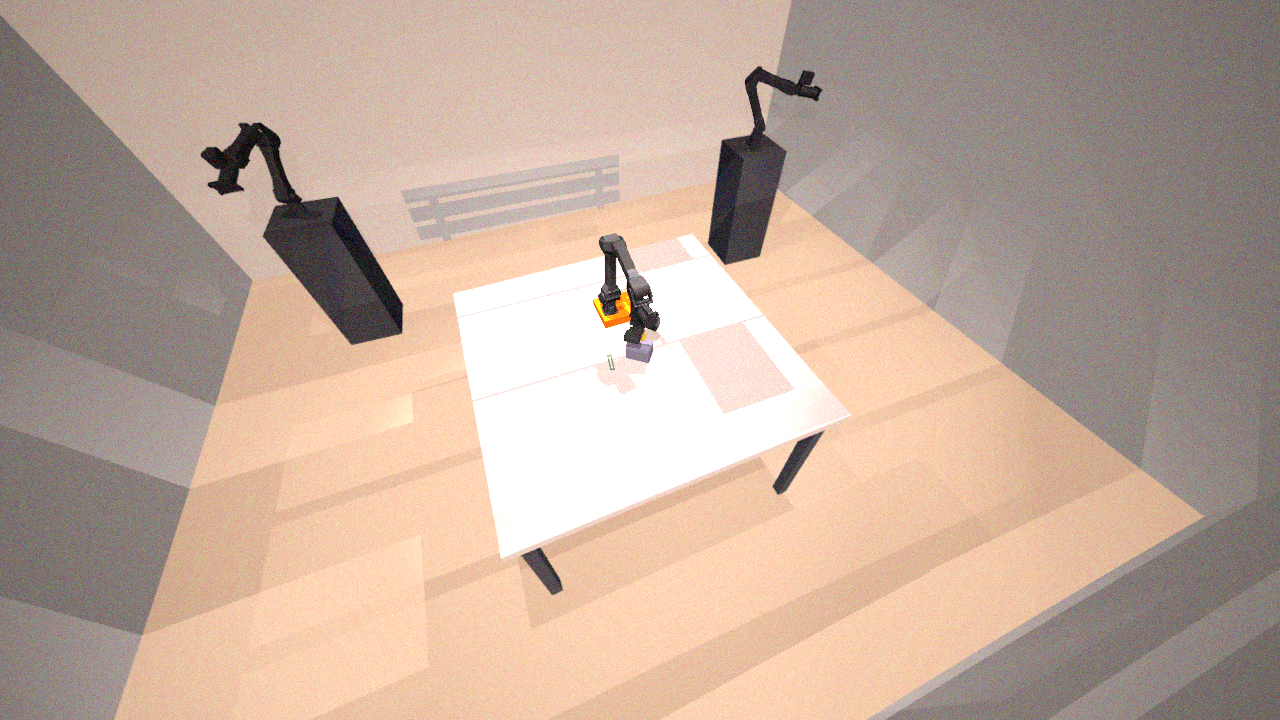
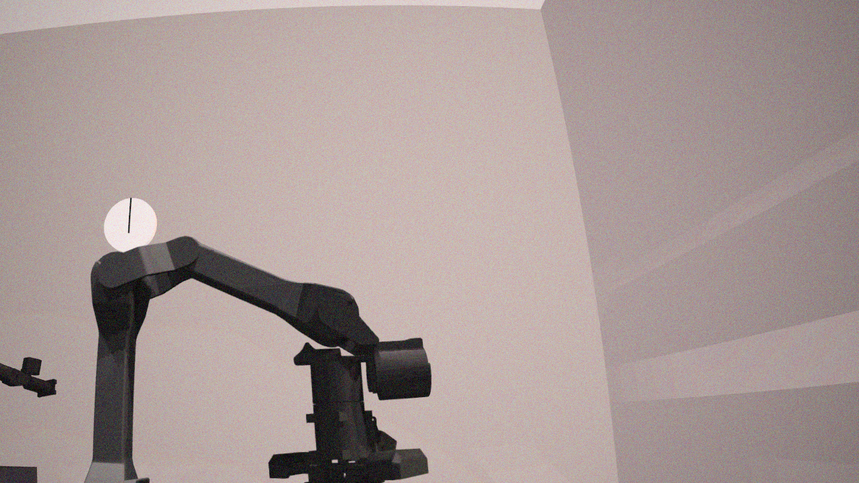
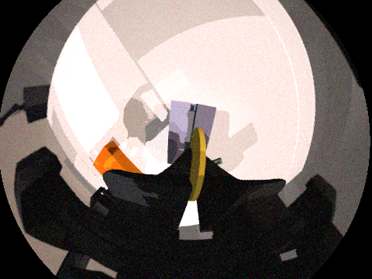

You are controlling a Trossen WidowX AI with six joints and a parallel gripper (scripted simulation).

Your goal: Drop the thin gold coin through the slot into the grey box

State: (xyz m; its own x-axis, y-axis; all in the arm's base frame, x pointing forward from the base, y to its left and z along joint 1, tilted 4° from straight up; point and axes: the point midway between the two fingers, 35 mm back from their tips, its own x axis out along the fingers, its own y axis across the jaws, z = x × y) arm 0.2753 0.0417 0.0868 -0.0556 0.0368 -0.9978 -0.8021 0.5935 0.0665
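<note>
Right now my gripper tip is 2 cm below the gold coin.
</note>
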